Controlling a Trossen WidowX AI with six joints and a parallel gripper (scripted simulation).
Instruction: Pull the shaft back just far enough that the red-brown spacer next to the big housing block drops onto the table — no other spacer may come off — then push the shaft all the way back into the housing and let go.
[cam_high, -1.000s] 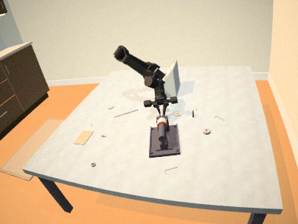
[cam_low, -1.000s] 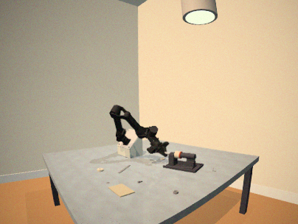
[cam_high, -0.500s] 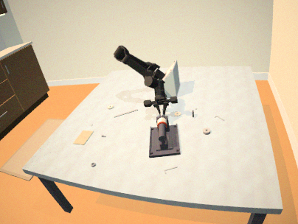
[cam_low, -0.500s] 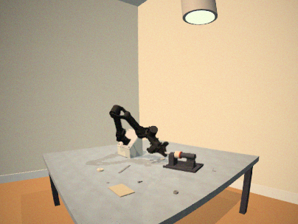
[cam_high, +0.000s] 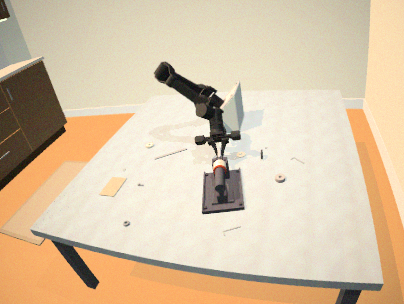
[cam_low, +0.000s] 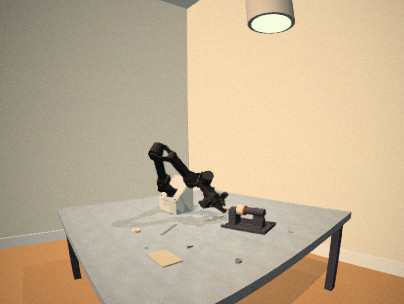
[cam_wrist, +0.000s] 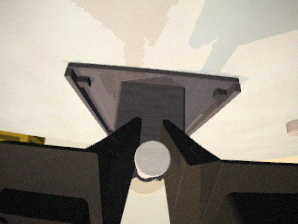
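The pale spacer is 9 cm ahead of my gripper tip, 2 cm to the left of it and 2 cm above it. The rest, counted from my gripper tip: tan card: 46 cm to the right, 13 cm ahead, 5 cm below; thin rod: 27 cm to the right, 12 cm behind, 5 cm below; white spacer: 10 cm ahead, 2 cm to the left, 2 cm above.
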